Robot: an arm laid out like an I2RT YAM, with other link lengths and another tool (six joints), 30 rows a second.
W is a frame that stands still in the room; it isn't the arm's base.
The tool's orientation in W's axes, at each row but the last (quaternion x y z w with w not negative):
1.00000, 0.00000, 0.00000, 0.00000
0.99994, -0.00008, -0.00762, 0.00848
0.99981, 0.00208, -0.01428, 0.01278
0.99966, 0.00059, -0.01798, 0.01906
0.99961, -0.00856, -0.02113, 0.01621
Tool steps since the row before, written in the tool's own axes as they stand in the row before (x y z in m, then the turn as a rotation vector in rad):
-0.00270, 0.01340, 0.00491, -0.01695, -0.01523, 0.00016
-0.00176, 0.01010, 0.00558, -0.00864, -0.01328, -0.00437
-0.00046, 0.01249, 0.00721, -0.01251, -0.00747, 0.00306
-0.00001, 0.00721, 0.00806, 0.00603, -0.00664, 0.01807
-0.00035, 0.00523, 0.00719, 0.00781, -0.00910, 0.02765
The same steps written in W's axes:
-0.00270, -0.01340, -0.00491, -0.01695, 0.01523, -0.00016
-0.00185, -0.01019, -0.00538, -0.00857, 0.01335, 0.00428
-0.00061, -0.01267, -0.00687, -0.01263, 0.00734, -0.00289
-0.00029, -0.00751, -0.00777, 0.00536, 0.00595, -0.01851
-0.00074, -0.00545, -0.00699, 0.00678, 0.00807, -0.02824

